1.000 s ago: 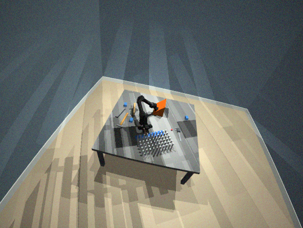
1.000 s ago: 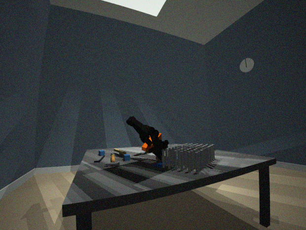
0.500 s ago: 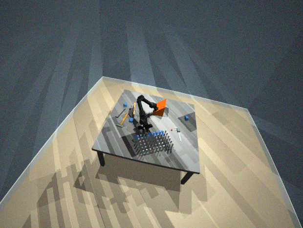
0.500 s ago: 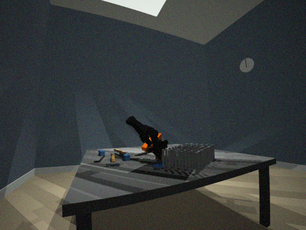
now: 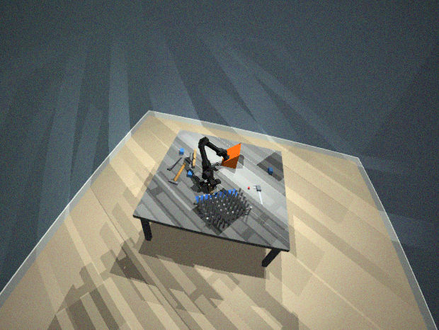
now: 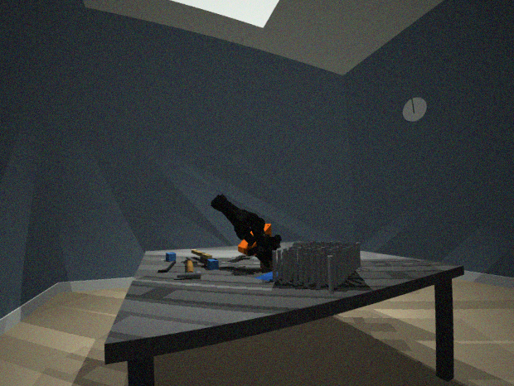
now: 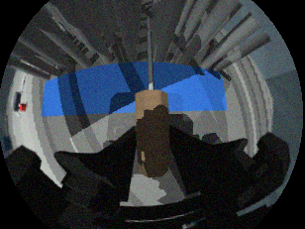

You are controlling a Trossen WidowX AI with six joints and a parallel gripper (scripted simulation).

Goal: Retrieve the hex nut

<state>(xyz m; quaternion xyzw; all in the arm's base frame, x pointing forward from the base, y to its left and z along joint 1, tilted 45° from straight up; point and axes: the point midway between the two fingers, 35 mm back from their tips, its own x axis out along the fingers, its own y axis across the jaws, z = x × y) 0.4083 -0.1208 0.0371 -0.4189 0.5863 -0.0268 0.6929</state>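
The blue taped strip lies 70 mm to the left of my gripper tip, 30 mm ahead of it and 10 mm below it. Also, from my gripper tip: hook tool (90 mm ahead, 50 mm to the left); then red thing (360 mm to the left, 130 mm behind).
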